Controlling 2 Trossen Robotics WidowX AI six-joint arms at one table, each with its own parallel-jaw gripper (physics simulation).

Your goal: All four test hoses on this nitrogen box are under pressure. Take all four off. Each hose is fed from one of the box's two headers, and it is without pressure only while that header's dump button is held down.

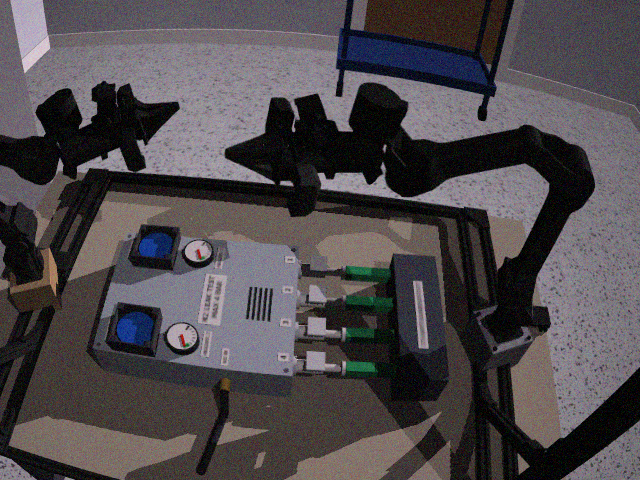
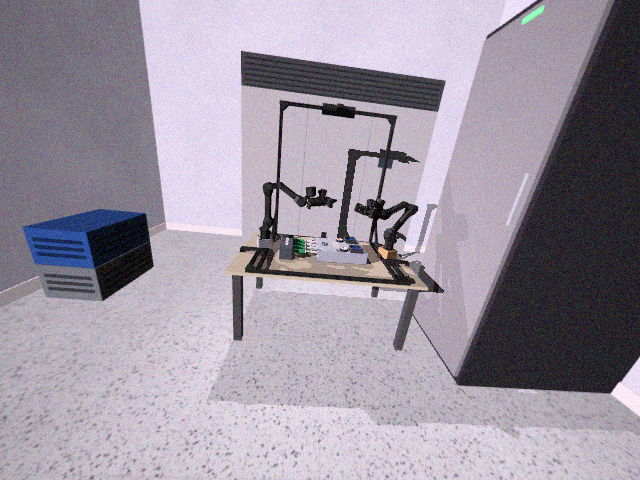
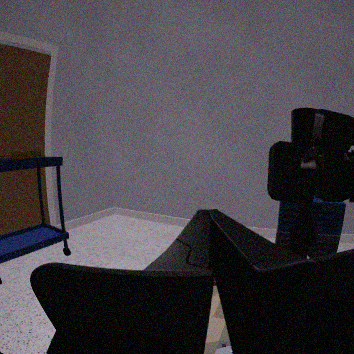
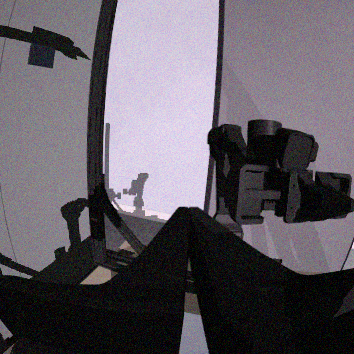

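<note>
The pale grey nitrogen box lies on the table. Its two blue dump buttons sit in black guards, untouched, each beside a round gauge. Four green hoses run from a dark block to the box's numbered side; their connectors appear seated, the first partly shadowed. My left gripper is shut and empty, high beyond the box. My right gripper is shut and empty, also high and apart from the hoses.
A black frame borders the table. A black supply line leaves the box's near side. A wooden block carries the left arm. A blue cart stands beyond the table. The two wrists are fairly near each other.
</note>
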